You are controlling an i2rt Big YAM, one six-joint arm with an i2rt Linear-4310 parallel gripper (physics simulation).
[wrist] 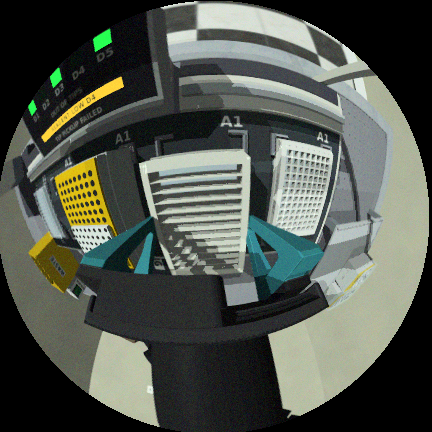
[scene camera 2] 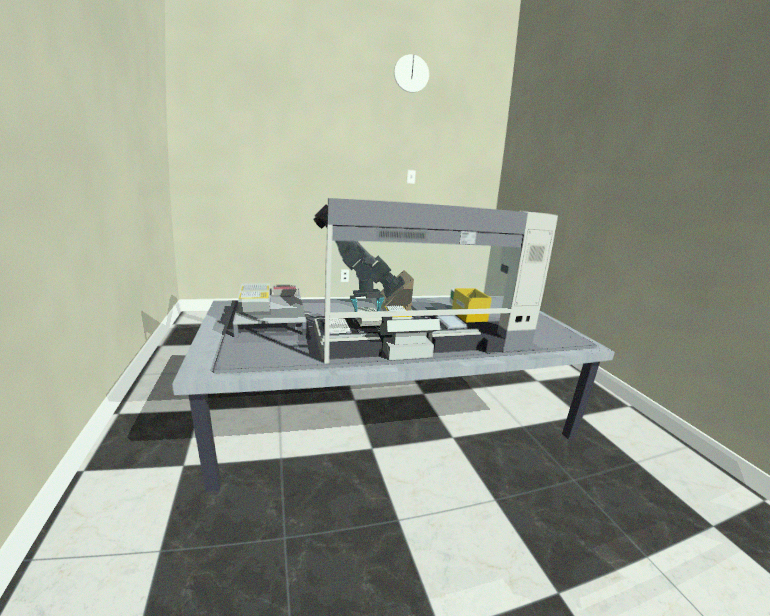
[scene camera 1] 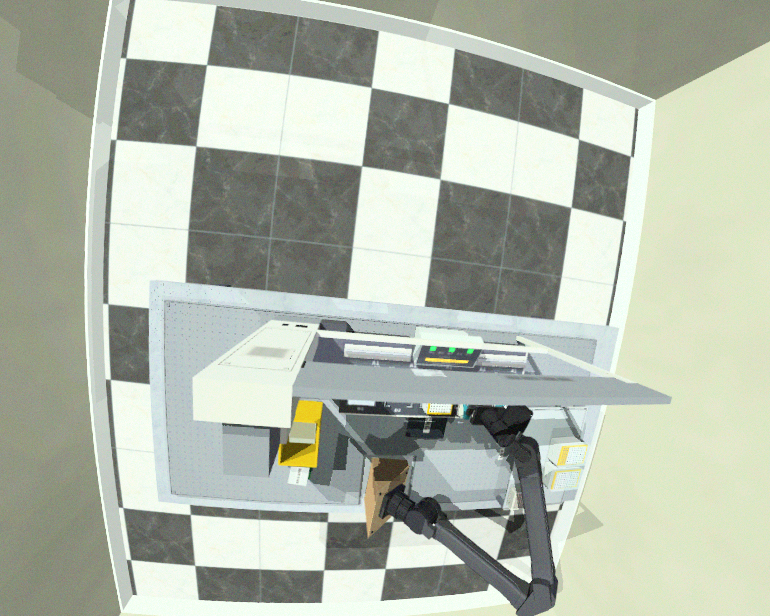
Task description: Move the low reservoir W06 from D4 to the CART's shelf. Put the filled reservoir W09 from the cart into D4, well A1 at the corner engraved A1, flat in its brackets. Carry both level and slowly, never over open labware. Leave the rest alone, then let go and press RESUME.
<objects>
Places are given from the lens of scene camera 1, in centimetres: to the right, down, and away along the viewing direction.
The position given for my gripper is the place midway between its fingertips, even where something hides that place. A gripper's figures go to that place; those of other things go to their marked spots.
my gripper (scene camera 1: pixel 473 398): 30, 30, 96
yellow bin (scene camera 1: pixel 291 454): -30, 48, 91
</objects>
